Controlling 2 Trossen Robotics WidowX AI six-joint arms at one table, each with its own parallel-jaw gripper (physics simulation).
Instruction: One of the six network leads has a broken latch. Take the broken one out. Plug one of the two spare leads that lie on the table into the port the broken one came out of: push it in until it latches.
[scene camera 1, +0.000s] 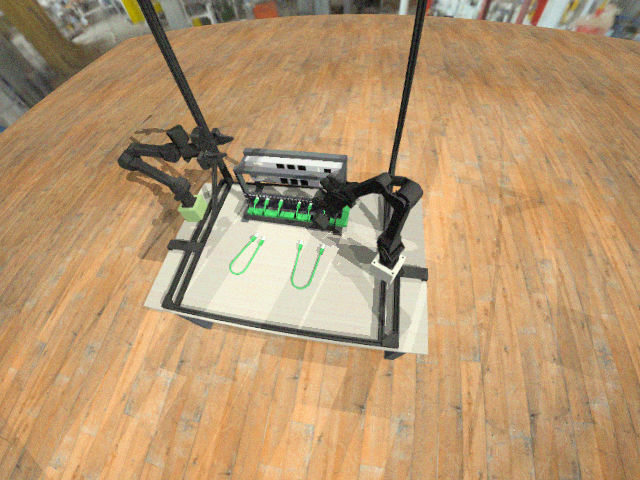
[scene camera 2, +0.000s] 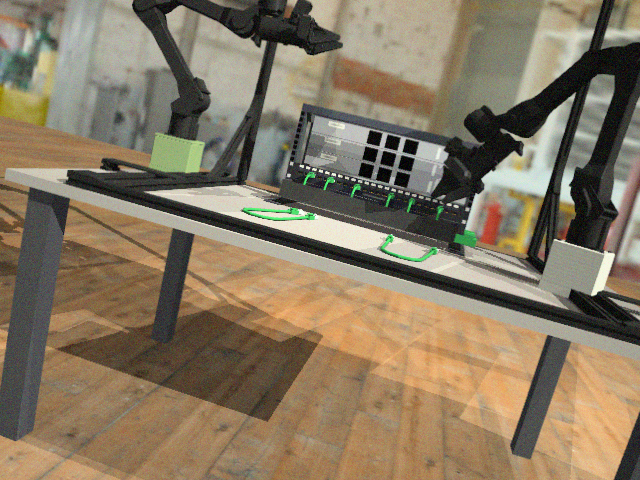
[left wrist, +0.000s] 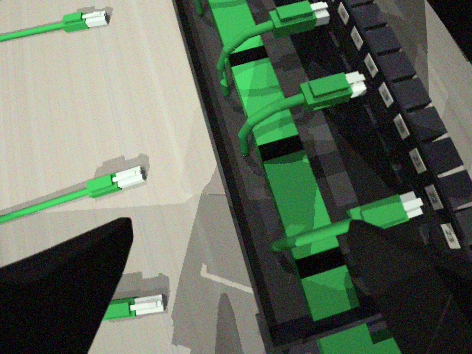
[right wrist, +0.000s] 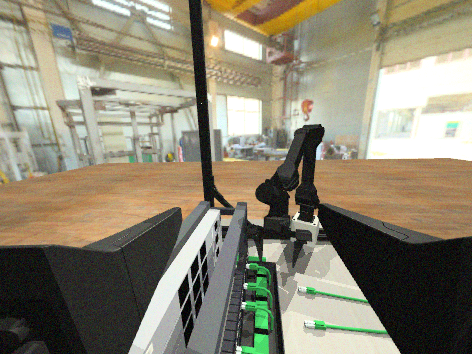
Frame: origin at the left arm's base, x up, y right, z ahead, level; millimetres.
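Seen in the pictures: left gripper, fingertip midpoint: (scene camera 2: 437, 200) (left wrist: 242, 229) (right wrist: 276, 264); right gripper, fingertip midpoint: (scene camera 1: 230, 146) (scene camera 2: 341, 41) (right wrist: 249, 211); left arm's base, origin of the base link: (scene camera 1: 388, 260) (scene camera 2: 584, 246) (right wrist: 306, 218); right arm's base, origin of the base link: (scene camera 1: 189, 202) (scene camera 2: 180, 137).
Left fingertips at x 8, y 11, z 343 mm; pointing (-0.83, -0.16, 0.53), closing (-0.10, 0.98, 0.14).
Offsets run from my left fingertips to a thing's top centre. "*": to the spot under its first point.
Green network leads (scene camera 2: 355, 190) (left wrist: 327, 91) (right wrist: 257, 287) stand plugged in a row along the rack's lower edge. In the left wrist view, the lowest plug @(* dy +63, dx -15, dz +18 mm) (left wrist: 382, 212) lies beside a fingertip that covers part of its boot. I cannot tell which latch is broken. Two spare leads lie looped on the table: one @(* dy -386, dx -104, dz +170 mm) (scene camera 1: 238, 272) (scene camera 2: 279, 218) at left, one (scene camera 1: 300, 287) (scene camera 2: 408, 259) nearer the middle. My left gripper (scene camera 1: 321, 221) (scene camera 2: 442, 198) (left wrist: 242, 229) is open over the row's right end, nothing between its fingers. My right gripper (scene camera 2: 337, 45) (right wrist: 249, 211) is open and empty, high left of the rack.
The grey rack @(dy +39, dx +153, dz +192 mm) (scene camera 1: 294, 153) (scene camera 2: 361, 116) stands at the table's back, with a green strip (left wrist: 295, 190) along its tray. A green block (scene camera 2: 466, 238) is at its right end. Black frame rails (scene camera 1: 279, 326) edge the table, and upright posts @(* dy +355, dx +416, dz -152 mm) (scene camera 1: 406, 98) (right wrist: 201, 100) rise behind.
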